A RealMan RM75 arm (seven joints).
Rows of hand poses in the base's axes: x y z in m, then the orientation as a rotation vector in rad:
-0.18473 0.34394 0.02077 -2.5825 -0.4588 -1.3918
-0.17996 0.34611 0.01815 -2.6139 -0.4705 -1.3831
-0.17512 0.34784 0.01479 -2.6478 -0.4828 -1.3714
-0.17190 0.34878 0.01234 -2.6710 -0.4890 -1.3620
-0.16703 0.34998 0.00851 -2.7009 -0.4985 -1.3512
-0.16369 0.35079 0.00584 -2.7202 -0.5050 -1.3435
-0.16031 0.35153 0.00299 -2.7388 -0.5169 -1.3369
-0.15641 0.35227 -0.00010 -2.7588 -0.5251 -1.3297
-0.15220 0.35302 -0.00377 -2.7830 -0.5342 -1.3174
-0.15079 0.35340 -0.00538 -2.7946 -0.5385 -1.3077
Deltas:
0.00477 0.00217 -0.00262 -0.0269 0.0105 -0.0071
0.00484 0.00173 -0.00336 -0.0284 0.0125 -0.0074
0.00322 0.00094 -0.00245 -0.0182 0.0094 -0.0060
0.00487 0.00120 -0.00383 -0.0245 0.0110 -0.0073
0.00334 0.00081 -0.00267 -0.0158 0.0074 -0.0044
0.00338 0.00074 -0.00285 -0.0179 0.0063 -0.0017
0.00390 0.00074 -0.00309 -0.0173 0.0069 -0.0042
0.00421 0.00075 -0.00367 -0.0198 0.0105 -0.0049
0.00141 0.00038 -0.00161 -0.0085 0.0074 -0.0017

